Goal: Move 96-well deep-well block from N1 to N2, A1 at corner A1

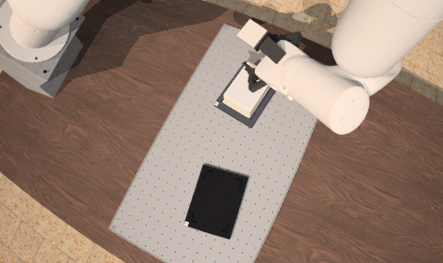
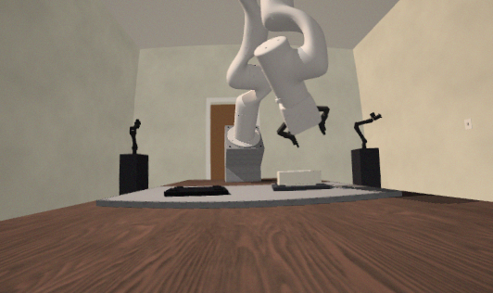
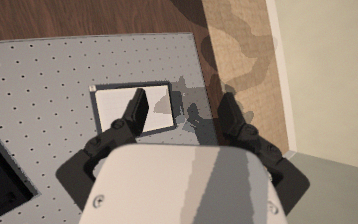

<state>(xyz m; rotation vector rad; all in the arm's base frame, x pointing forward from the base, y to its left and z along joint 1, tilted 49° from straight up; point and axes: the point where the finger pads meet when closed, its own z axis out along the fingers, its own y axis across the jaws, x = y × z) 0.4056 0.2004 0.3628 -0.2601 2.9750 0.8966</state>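
My gripper is now 4 cm to the left of the cream 96-well deep-well block and 13 cm above it. Round my hand: plate nest N1: 4 cm to the right, 16 cm below; black plate nest N2: 9 cm ahead, 33 cm to the right, 16 cm below.
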